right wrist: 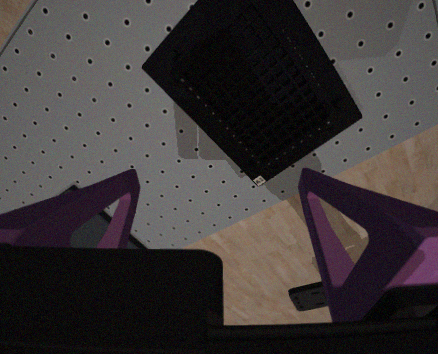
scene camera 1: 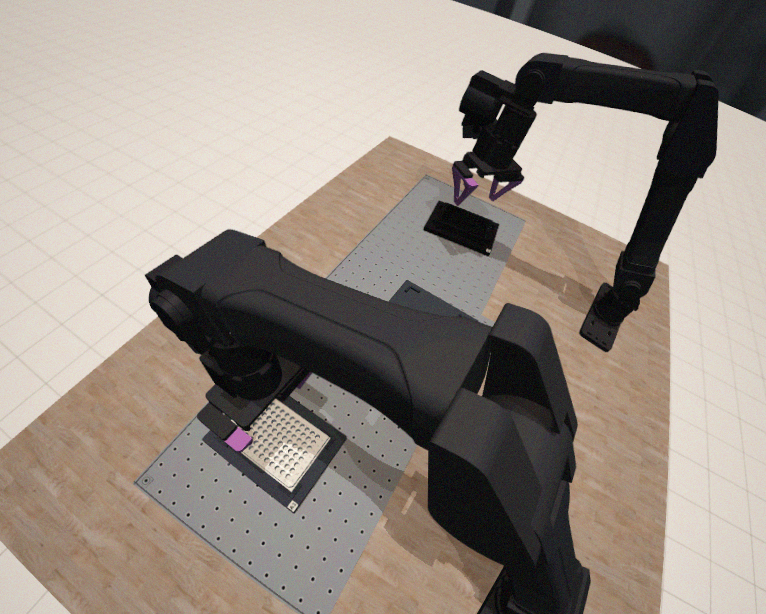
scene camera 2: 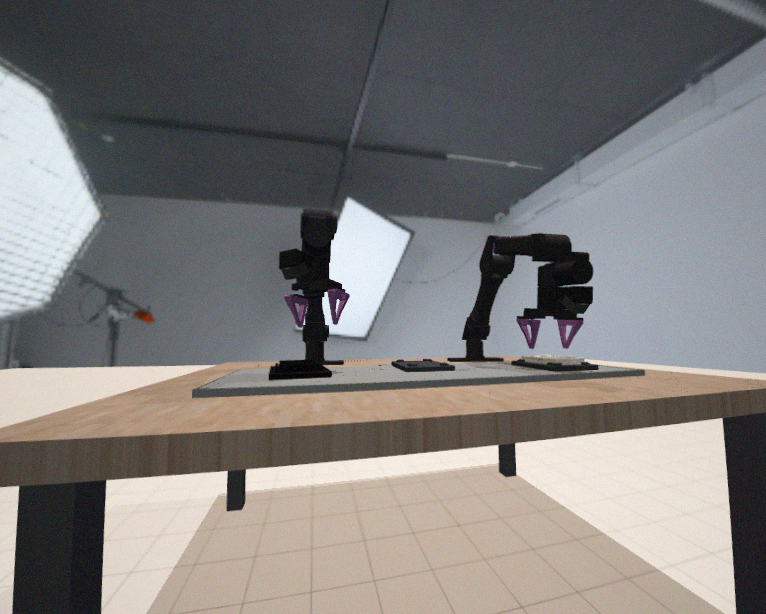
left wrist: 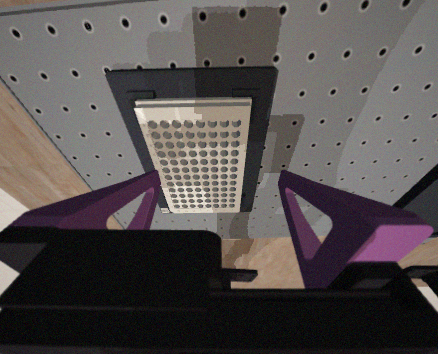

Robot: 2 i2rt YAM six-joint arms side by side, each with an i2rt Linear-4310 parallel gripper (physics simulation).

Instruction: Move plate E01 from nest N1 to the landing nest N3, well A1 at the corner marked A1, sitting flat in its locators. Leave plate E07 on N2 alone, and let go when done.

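A cream well plate (scene camera 1: 287,447) (scene camera 2: 553,359) (left wrist: 200,150) lies in a dark nest (scene camera 1: 255,473) (left wrist: 200,82). My left gripper (scene camera 2: 548,346) (left wrist: 219,176) is open and empty above it; the plate appears nearer the left finger in the left wrist view. A black plate (scene camera 1: 461,225) (scene camera 2: 299,367) (right wrist: 260,80) lies in another dark nest, with an A1 tag (right wrist: 259,180) at one corner. My right gripper (scene camera 1: 475,200) (scene camera 2: 317,324) (right wrist: 219,177) is open and empty above it. The middle nest (scene camera 1: 422,299) (scene camera 2: 423,365) bears no plate; my left arm partly hides it in scene camera 1. Plate and nest names are unreadable.
All three nests stand in a row on a grey perforated board (scene camera 1: 211,505) (scene camera 2: 358,386) on a wooden table (scene camera 1: 83,422) (scene camera 2: 383,441). My left arm (scene camera 1: 358,345) stretches low across the board in scene camera 1. My right arm (scene camera 1: 613,89) reaches in from the far right.
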